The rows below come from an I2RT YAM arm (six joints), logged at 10 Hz.
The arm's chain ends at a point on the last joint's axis. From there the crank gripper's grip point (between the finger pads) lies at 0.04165 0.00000 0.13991 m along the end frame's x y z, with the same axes.
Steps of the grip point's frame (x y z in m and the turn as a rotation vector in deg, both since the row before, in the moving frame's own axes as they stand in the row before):
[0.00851, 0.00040, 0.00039, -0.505, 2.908, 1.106]
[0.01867, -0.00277, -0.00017, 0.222, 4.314, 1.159]
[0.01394, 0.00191, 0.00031, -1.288, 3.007, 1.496]
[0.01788, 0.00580, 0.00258, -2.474, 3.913, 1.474]
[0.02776, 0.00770, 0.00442, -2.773, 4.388, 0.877]
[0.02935, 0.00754, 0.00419, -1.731, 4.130, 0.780]
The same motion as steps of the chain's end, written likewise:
[0.00149, -0.00170, 0.00269, -0.505, 2.908, 1.106]
[0.00827, -0.00318, 0.00336, 0.222, 4.314, 1.159]
[0.00671, -0.00239, 0.00273, -1.288, 3.007, 1.496]
[0.00852, -0.00137, 0.00590, -2.474, 3.913, 1.474]
[0.01724, 0.00030, 0.00819, -2.773, 4.388, 0.877]
[0.01942, 0.00273, 0.00762, -1.731, 4.130, 0.780]

